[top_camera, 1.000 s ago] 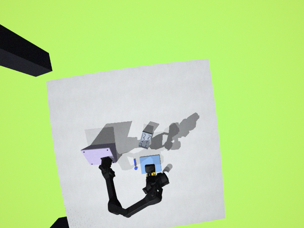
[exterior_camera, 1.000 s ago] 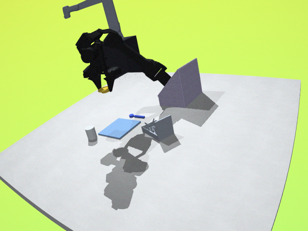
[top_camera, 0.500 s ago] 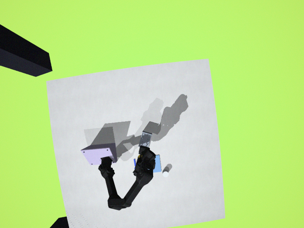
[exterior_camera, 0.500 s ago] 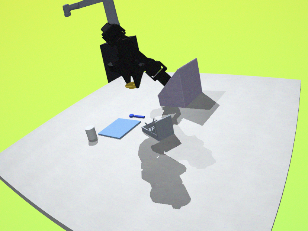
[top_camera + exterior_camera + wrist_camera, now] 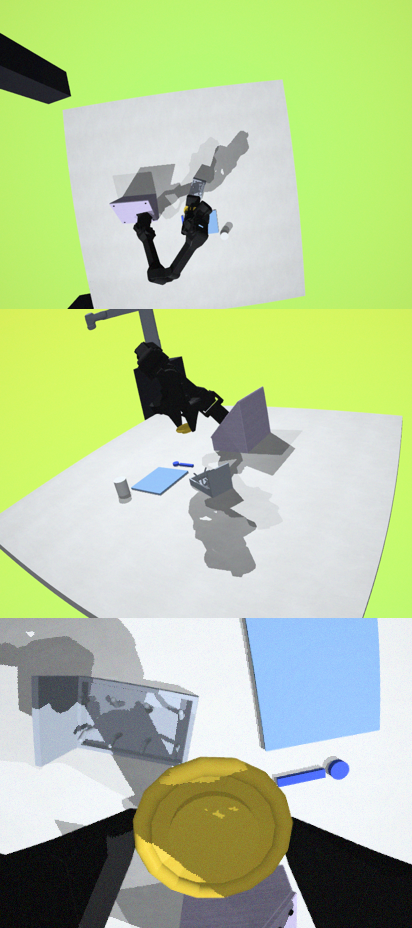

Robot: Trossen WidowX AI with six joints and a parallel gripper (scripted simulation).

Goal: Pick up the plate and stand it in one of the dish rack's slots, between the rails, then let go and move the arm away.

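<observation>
Right now my gripper tip is 140 mm above the grey dish rack, 70 mm to the right of it and 50 mm short of it. The rest, counted from my gripper tip: blue spoon 160 mm below, 100 mm to the right, 80 mm behind; then yellow plate 10 mm above; then blue mat 160 mm below, 120 mm to the right, 30 mm ahead.
</observation>
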